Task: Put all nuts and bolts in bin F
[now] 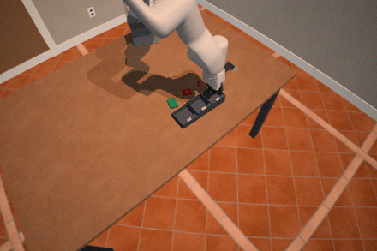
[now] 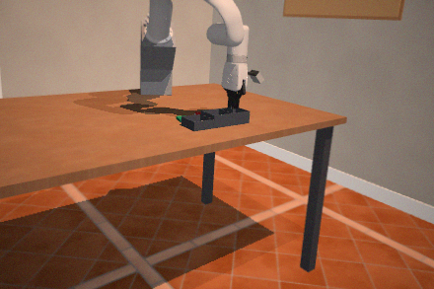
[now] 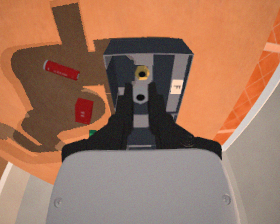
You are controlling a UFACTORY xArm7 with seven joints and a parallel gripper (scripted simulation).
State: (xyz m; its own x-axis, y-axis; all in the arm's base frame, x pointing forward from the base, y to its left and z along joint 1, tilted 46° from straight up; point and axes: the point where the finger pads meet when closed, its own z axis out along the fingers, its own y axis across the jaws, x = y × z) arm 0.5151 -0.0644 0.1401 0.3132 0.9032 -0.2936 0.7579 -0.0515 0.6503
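Right now the brass nut is 6 cm below my hand. Also, from my hand: dark three-compartment bin row (8 cm to the right, 5 cm below, 2 cm behind); then silver nut (2 cm below); then red cylinder (10 cm behind, 7 cm below, 5 cm to the left).
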